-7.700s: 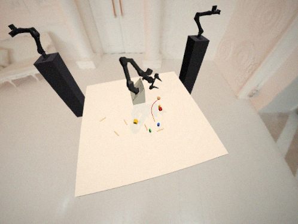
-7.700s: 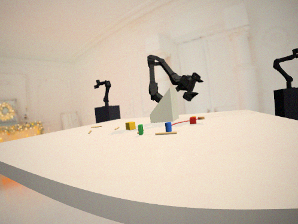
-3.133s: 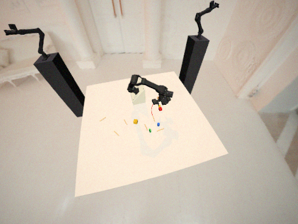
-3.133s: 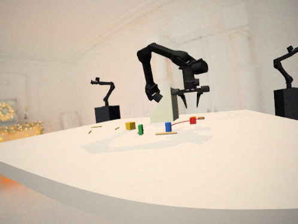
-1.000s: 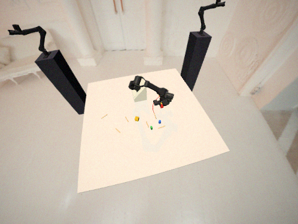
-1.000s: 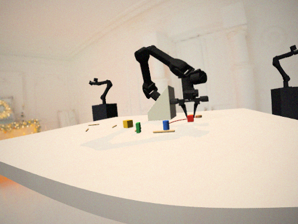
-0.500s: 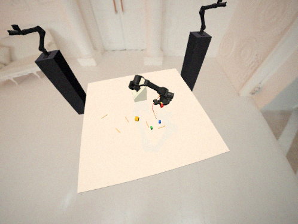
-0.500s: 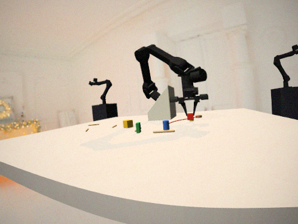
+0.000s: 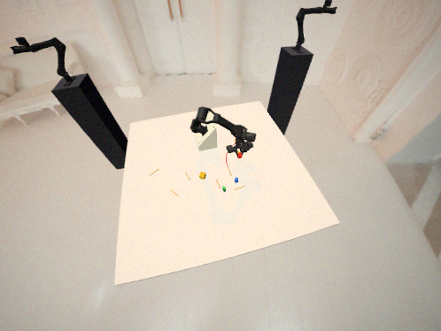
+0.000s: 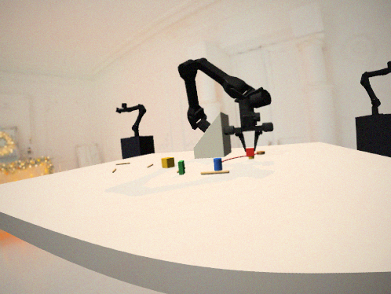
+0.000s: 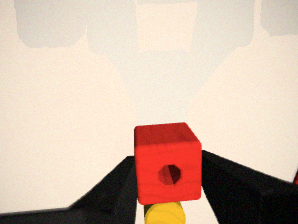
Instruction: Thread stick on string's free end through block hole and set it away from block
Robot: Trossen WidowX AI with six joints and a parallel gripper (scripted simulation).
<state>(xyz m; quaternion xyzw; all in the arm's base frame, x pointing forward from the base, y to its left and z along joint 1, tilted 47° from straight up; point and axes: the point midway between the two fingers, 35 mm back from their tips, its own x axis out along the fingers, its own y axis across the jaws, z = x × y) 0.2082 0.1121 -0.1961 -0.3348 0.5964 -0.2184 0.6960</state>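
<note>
The round wooden button lies 17 cm behind my gripper tip, 3 cm to the left of it and 2 cm below it. Round my gripper tip: blue cylinder: 19 cm ahead, 7 cm to the right, 1 cm below; then yellow round button: 3 cm behind, 2 cm below; then red block: right at my gripper tip.
</note>
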